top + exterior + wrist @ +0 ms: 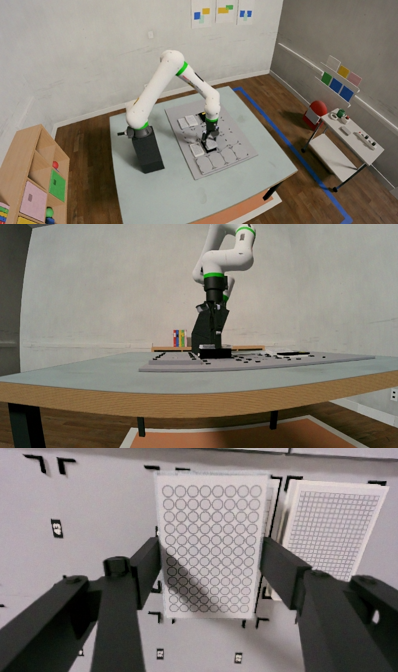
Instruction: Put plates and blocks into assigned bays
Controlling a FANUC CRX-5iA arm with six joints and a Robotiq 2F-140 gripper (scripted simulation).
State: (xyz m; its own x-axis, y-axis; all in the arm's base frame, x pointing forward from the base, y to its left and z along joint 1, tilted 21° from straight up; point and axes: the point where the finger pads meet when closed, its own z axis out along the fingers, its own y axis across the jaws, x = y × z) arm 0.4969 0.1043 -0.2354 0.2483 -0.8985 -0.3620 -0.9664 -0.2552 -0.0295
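My hand is 50 mm above the black deep-well block and 10 mm past it. Also, from my hand: white plate: 300 mm to the left, 180 mm behind, 60 mm below; then lid: 340 mm to the left, 60 mm below, 40 mm ahead.
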